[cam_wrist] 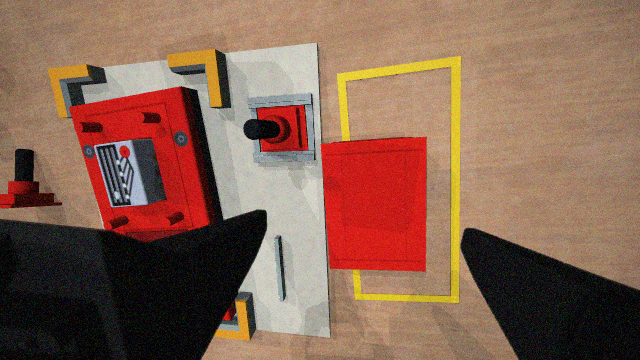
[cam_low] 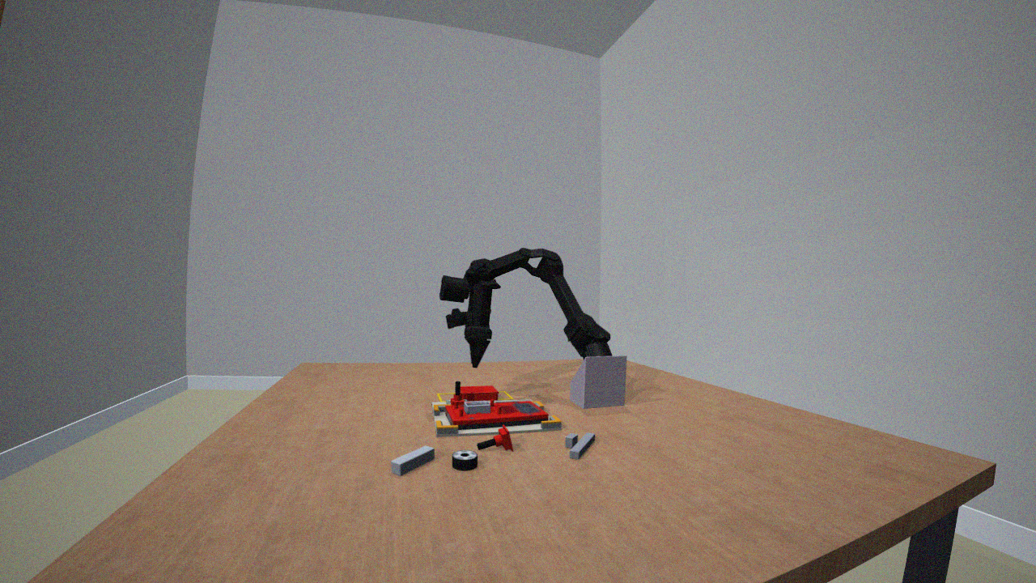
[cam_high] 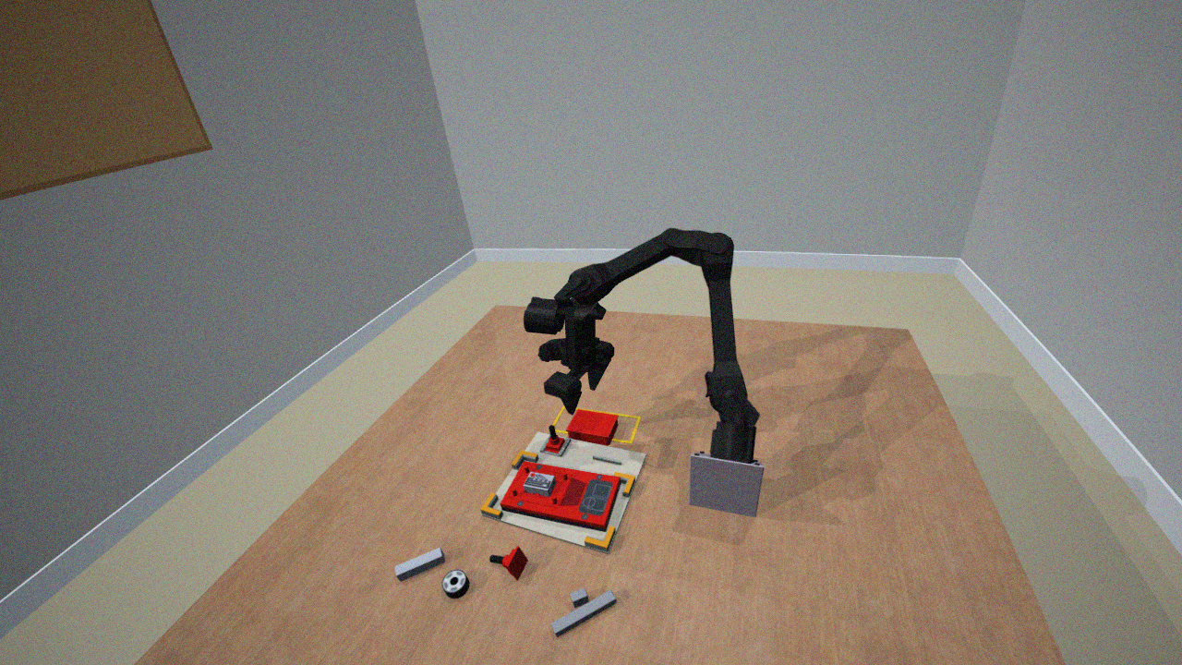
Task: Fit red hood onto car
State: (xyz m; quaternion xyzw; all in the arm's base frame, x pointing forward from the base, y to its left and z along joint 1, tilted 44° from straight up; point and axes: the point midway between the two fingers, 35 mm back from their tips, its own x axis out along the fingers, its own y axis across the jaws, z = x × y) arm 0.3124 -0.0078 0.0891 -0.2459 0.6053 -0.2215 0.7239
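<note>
My gripper tip is now 7 cm above the red hood, 1 cm to the left of it and 1 cm past it. From my gripper tip the other things lie so: grey engine block 19 cm to the left, 6 cm below; black wheel 40 cm to the left, 8 cm below, 4 cm ahead.
</note>
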